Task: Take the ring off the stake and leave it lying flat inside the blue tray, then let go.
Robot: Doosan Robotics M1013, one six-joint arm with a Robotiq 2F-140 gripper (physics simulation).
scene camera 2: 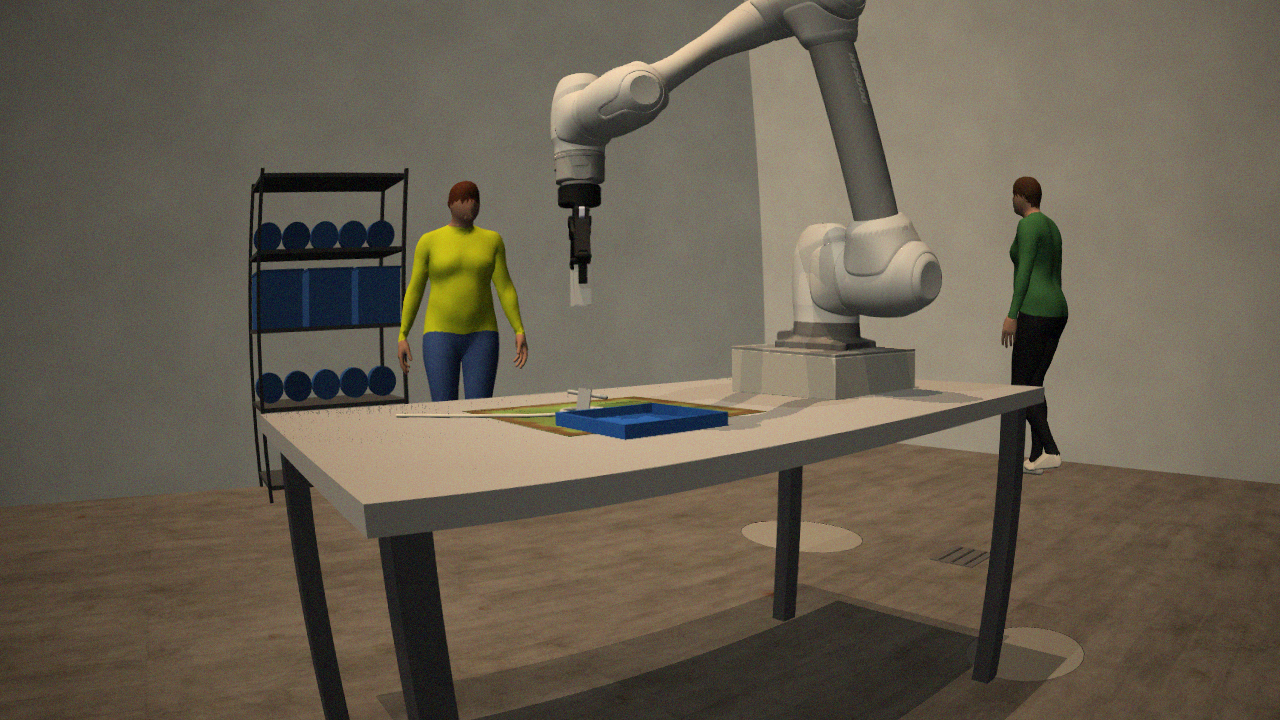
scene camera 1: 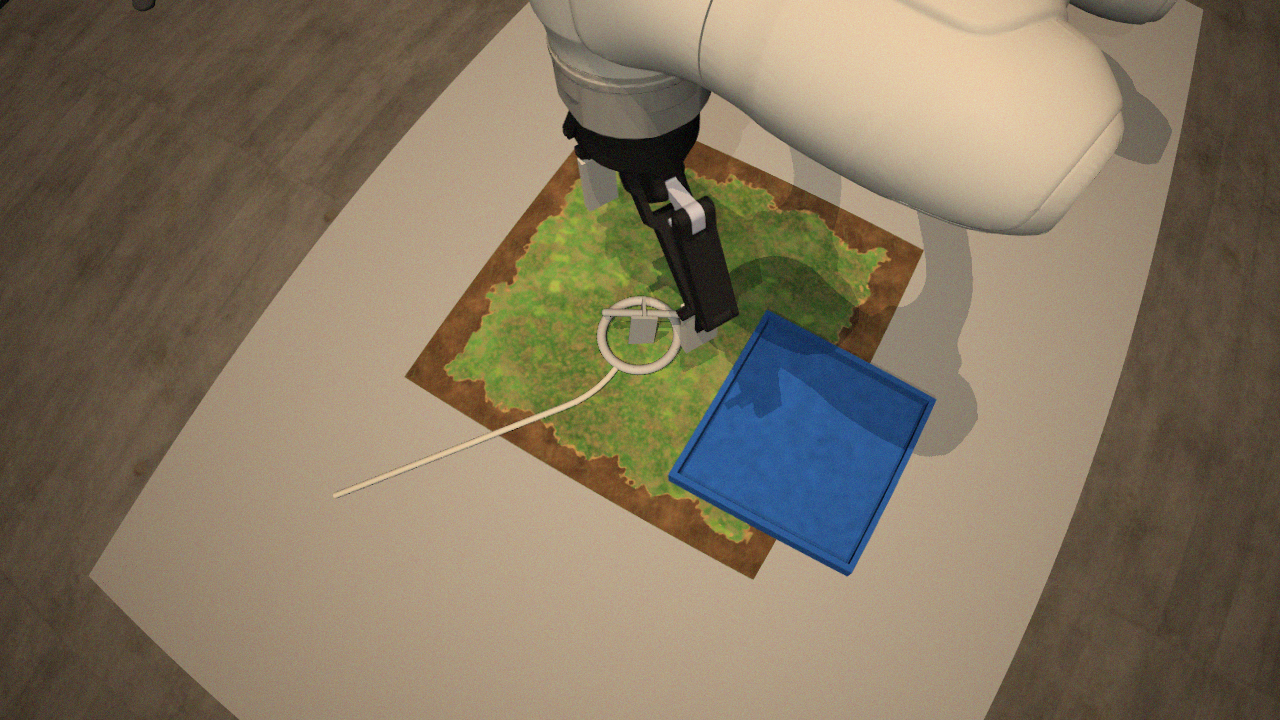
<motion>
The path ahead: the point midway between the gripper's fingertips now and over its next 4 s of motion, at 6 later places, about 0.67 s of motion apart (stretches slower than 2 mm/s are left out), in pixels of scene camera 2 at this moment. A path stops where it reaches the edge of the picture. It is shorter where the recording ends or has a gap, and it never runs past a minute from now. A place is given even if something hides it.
My gripper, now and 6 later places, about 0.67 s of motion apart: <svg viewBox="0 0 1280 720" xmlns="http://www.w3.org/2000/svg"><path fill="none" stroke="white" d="M580 305L580 350L571 389L582 398L582 410L584 411L591 412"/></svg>
</motion>
